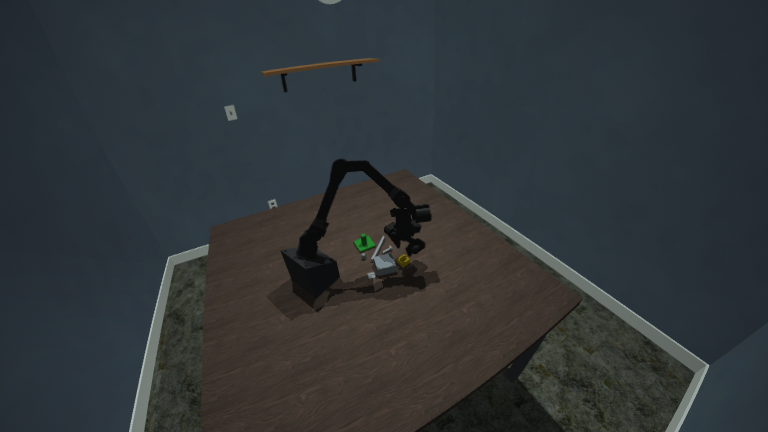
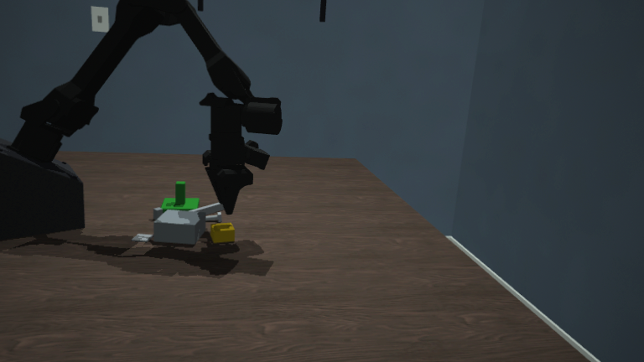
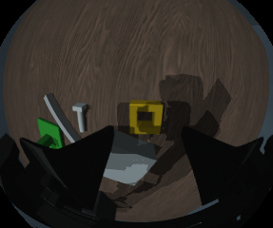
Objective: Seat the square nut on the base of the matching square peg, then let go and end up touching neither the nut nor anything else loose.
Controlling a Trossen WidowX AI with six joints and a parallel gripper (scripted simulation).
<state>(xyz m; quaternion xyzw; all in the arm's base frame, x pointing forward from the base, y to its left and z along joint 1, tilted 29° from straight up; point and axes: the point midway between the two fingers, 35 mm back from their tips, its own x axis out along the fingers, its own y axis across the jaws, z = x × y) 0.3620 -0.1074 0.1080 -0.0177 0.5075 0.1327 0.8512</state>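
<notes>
Now: the grey block 90 mm behind my hand, 10 mm to the left of it and 80 mm below it. From my hand the other things lie so: grey bar: 70 mm behind, 120 mm to the left, 90 mm below; bolt: 30 mm behind, 90 mm to the left, 90 mm below.
</notes>
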